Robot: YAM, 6 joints.
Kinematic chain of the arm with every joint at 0, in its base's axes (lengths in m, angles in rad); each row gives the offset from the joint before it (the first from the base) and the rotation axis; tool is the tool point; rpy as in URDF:
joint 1: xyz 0 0 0.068 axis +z
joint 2: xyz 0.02 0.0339 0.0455 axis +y
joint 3: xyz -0.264 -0.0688 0 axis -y
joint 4: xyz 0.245 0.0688 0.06 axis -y
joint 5: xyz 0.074 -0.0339 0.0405 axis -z
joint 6: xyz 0.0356 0 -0.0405 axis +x
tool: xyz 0 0 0 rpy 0 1.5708 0
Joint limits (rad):
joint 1: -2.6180..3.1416
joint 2: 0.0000..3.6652
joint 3: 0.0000..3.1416
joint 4: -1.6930..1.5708
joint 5: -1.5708..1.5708
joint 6: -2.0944..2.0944
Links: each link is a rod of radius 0.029 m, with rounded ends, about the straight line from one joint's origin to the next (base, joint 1, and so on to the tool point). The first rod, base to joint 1, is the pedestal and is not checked.
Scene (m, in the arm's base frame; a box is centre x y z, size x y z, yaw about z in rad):
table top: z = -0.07
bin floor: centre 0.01 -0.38 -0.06 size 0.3 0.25 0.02 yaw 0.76
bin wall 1: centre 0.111 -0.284 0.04 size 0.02 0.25 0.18 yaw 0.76
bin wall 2: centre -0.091 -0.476 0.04 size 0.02 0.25 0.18 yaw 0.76
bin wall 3: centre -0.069 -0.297 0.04 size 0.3 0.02 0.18 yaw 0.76
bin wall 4: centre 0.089 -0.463 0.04 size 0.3 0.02 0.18 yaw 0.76
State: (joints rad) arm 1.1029 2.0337 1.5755 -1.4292 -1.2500 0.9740
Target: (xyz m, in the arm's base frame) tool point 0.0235 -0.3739 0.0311
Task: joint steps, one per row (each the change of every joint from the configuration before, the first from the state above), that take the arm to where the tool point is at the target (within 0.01 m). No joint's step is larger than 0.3 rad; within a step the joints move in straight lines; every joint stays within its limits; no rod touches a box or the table.
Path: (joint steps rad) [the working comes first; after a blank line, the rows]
Joints at the target: -1.5935 2.5250 1.5791 -1.2730 -1.1157 0.9740
Straight joint move there: touches bin wall 1, bin wall 4.

1: -0.2697 0.0013 0.0093 0.0039 0.0112 0.0000
2: -0.2698 0.0013 0.0092 0.0038 0.0112 0.0000
3: -0.2697 0.0013 0.0093 0.0039 0.0112 0.0000
4: -0.2697 0.0013 0.0092 0.0038 0.0112 0.0000
5: -0.2698 0.0012 0.0093 0.0039 0.0112 0.0000
6: -0.2697 0.0013 0.0093 0.0039 0.0112 0.0000
7: -0.2697 0.0013 0.0092 0.0038 0.0111 0.0000
8: -0.2697 0.0013 0.0093 0.0039 0.0112 0.0000
9: -0.2698 0.0013 0.0093 0.0039 0.0112 0.0000
10: -0.2697 0.0013 0.0092 0.0038 0.0112 0.0000
11: 0.0005 0.2392 -0.0445 0.0588 0.0112 0.0000
12: 0.0004 0.2392 -0.0445 0.0588 0.0112 0.0000

